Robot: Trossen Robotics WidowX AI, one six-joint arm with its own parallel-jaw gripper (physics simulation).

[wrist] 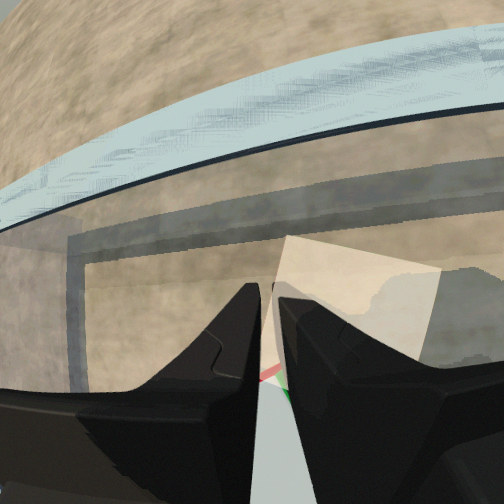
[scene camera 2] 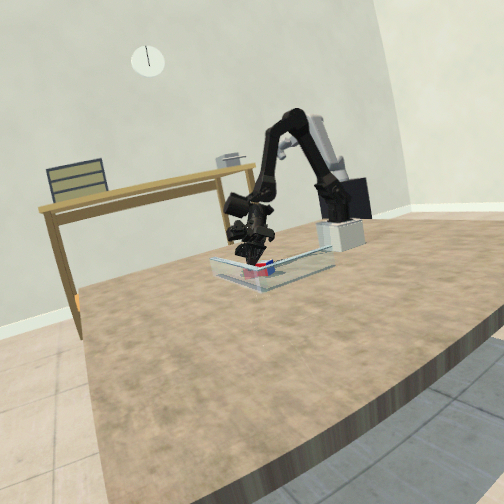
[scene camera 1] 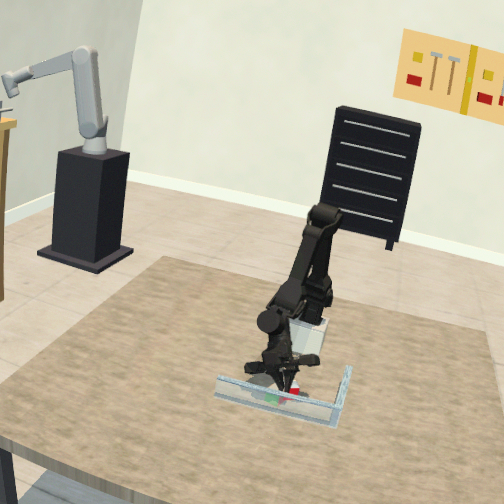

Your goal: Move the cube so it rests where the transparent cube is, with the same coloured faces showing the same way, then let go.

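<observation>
My gripper point(scene camera 1: 283, 378) is low over the table beside the glass corner rail point(scene camera 1: 290, 400). Small patches of red and green of the cube point(scene camera 1: 285, 397) show just below the fingertips in scene camera 1, and a red and blue patch of the cube point(scene camera 2: 262, 268) shows in scene camera 2. In the wrist view the two black fingers point(wrist: 266, 300) are nearly touching, with only a thin sliver of red and green point(wrist: 275, 380) between them lower down. A pale transparent shape point(wrist: 350, 300) lies just ahead of the fingertips. Whether the fingers hold the cube is unclear.
The L-shaped glass rail point(wrist: 250, 120) curves across just ahead of the fingers. The arm's white base point(scene camera 1: 308, 335) stands behind. A black slatted rack point(scene camera 1: 372, 175), a second grey arm on a black pedestal point(scene camera 1: 88, 200) and a wooden table point(scene camera 2: 140, 200) stand off the table.
</observation>
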